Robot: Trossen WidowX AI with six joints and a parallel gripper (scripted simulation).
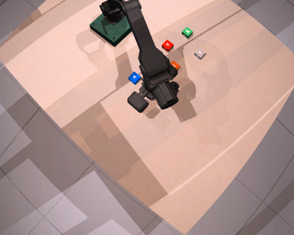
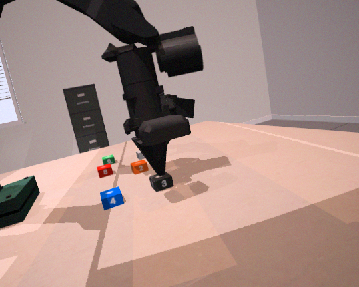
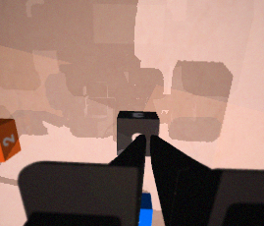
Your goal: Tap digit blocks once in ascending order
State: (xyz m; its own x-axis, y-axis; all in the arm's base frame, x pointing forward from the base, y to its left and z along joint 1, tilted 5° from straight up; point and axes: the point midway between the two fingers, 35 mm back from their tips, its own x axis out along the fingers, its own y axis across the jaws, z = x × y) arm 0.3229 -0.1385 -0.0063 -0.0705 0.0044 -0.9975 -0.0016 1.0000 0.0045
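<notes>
My gripper tip is now 1 cm to the right of the black block and 1 cm above it. Also, from my gripper tip: orange block: 1 cm behind, 13 cm to the left, 1 cm below; then red block: 9 cm behind, 19 cm to the left, 1 cm below; then blue block: 9 cm behind, 1 cm to the left, 1 cm below.
</notes>
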